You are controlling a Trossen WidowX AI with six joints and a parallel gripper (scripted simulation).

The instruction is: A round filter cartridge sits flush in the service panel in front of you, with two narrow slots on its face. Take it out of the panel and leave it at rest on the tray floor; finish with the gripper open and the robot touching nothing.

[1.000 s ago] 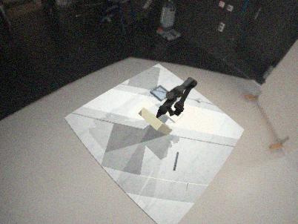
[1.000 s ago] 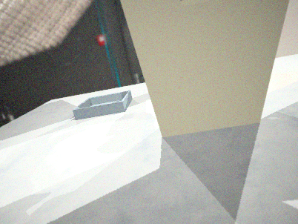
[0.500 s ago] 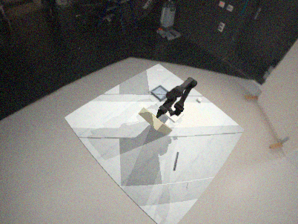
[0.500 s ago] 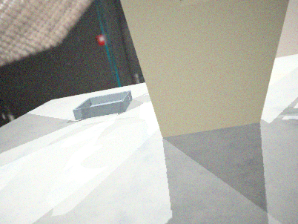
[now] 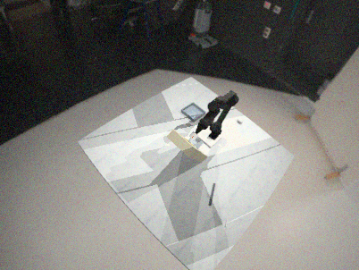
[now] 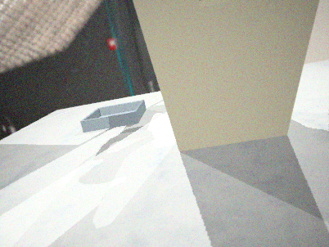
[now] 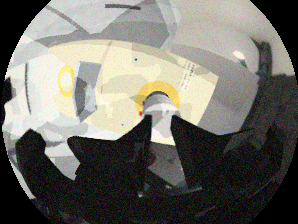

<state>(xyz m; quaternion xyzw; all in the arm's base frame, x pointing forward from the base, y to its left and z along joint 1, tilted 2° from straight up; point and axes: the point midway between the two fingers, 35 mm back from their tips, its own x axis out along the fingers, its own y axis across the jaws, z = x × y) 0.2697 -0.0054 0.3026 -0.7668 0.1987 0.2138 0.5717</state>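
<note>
Right now the round filter cartridge is 10 mm ahead of my gripper tip and 10 mm below it. From my gripper tip the other things lie so: service panel: 20 mm ahead, 110 mm below; then tray: 390 mm behind, 260 mm to the right, 290 mm below.
</note>
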